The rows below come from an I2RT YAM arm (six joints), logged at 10 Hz.
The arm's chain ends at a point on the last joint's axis. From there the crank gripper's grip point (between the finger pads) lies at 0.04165 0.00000 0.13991 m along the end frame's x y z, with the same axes.
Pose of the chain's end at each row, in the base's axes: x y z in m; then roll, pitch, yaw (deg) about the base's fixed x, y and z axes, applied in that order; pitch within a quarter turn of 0, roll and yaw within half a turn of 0:
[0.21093 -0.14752 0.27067 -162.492 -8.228 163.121]
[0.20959 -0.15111 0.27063 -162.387 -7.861 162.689]
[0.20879 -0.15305 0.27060 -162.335 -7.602 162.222]
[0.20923 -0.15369 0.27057 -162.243 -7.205 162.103]
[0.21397 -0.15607 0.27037 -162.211 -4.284 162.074]
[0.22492 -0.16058 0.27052 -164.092 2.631 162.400]
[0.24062 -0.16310 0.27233 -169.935 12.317 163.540]
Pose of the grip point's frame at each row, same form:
[0.14099 -0.17028 0.14458 -162.492 -8.228 163.121]
[0.14019 -0.17382 0.14423 -162.387 -7.861 162.689]
[0.13972 -0.17549 0.14397 -162.335 -7.602 162.222]
[0.14089 -0.17646 0.14360 -162.243 -7.205 162.103]
[0.15183 -0.18089 0.14063 -162.211 -4.284 162.074]
[0.17955 -0.18642 0.13420 -164.092 2.631 162.400]
[0.22285 -0.18335 0.12886 -169.935 12.317 163.540]

